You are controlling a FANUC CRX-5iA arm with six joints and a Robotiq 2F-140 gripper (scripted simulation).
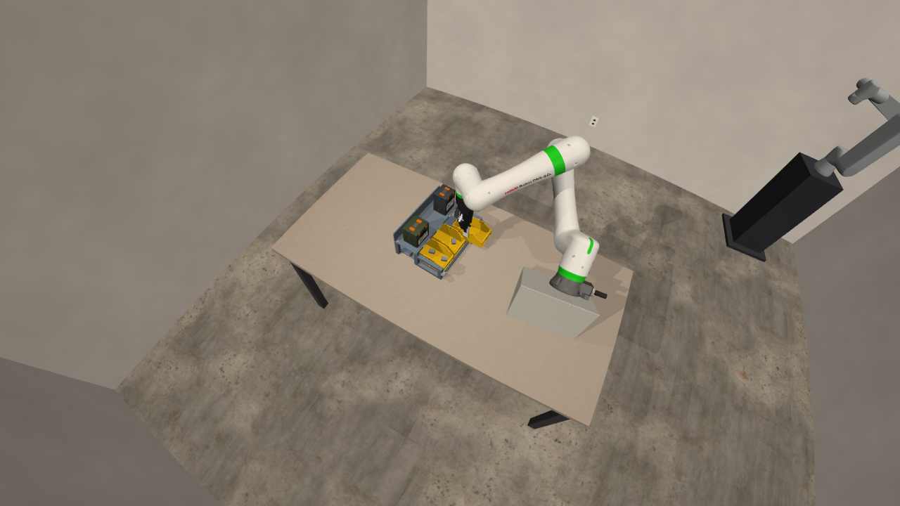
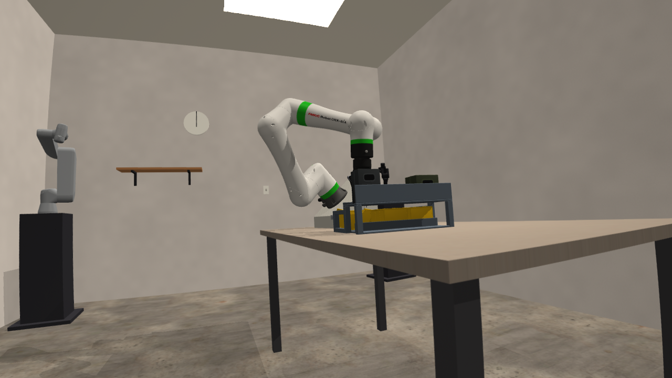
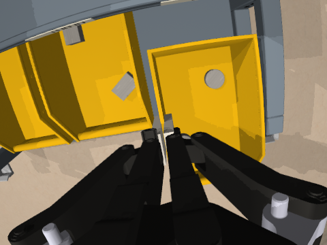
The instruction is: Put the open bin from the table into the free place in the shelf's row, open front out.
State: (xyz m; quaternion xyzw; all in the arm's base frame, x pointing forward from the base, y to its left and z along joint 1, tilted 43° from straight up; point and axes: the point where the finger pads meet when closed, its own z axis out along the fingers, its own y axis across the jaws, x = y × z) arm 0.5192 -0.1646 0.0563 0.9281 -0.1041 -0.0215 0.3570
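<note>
My hand is 10 mm past the shelf lip, 70 mm to the right of it and 90 mm above it. Round my hand: grey shelf floor 120 mm ahead, 40 mm to the left, 90 mm below.
</note>
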